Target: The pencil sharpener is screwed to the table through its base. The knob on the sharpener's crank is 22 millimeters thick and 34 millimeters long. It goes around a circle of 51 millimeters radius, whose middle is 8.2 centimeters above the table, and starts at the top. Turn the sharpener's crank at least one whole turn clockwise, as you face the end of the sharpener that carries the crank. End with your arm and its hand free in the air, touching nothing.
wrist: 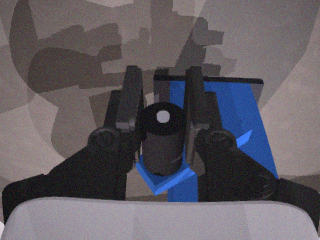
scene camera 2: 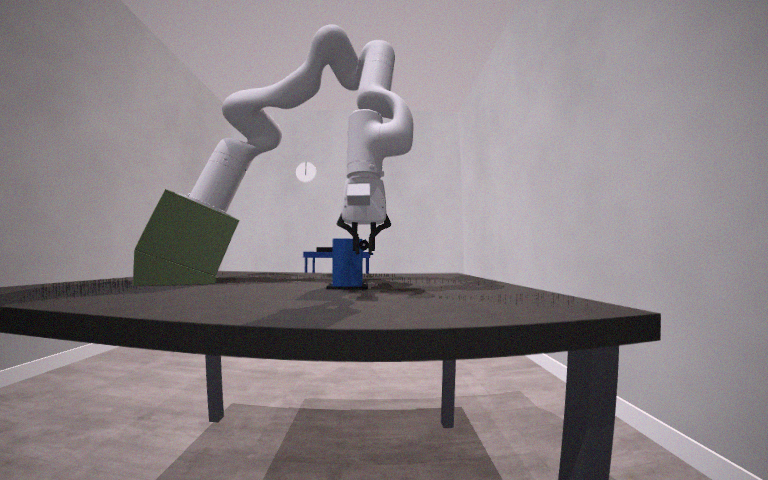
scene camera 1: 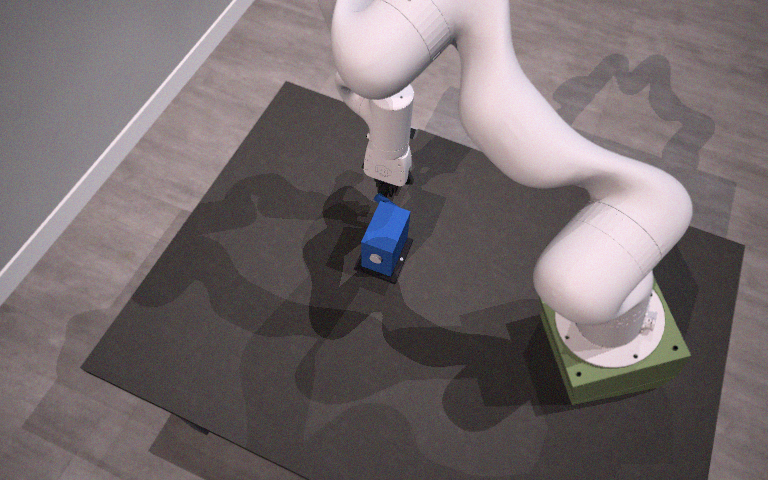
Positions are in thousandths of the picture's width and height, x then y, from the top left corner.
In view: the gripper (scene camera 2: 473,530) and a crank (wrist: 508,523).
The gripper shows as well in the wrist view (wrist: 511,365) and in scene camera 1 (scene camera 1: 503,397).
